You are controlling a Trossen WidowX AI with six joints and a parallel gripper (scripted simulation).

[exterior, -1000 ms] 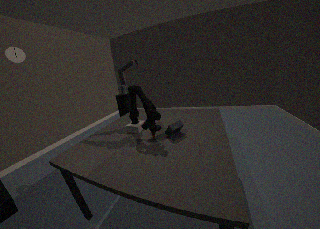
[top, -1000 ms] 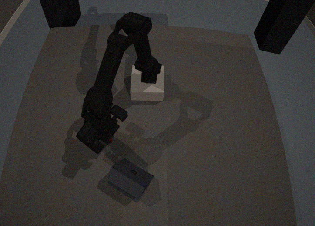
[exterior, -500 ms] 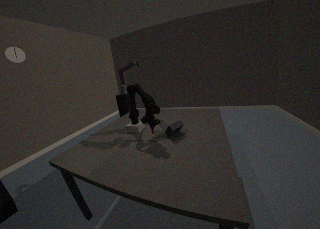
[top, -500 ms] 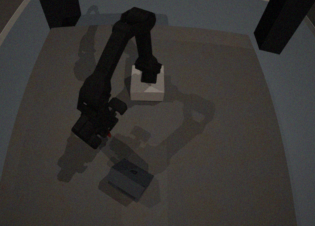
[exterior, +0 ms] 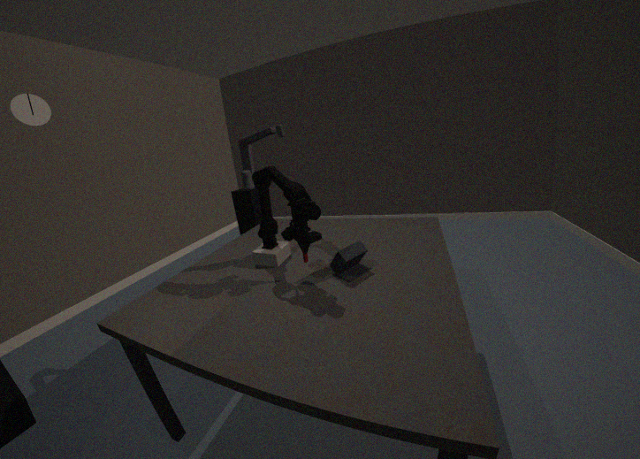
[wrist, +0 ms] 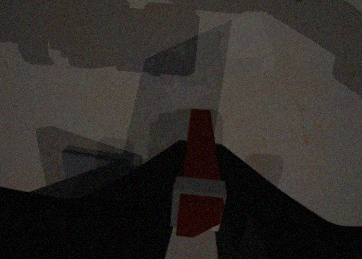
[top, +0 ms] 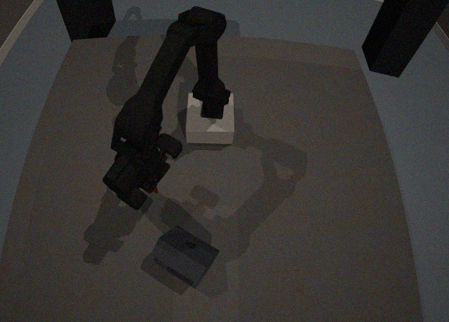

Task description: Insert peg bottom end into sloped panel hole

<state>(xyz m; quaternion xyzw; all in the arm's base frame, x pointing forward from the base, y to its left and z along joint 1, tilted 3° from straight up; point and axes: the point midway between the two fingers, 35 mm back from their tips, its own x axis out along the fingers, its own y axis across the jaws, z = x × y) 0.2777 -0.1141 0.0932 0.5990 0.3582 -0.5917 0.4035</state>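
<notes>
Now: gripper tip 15 cm short of the sloped panel, 10 cm to the right of it and 6 cm above it. Round my gripper tip: red peg (2 cm above).
</notes>
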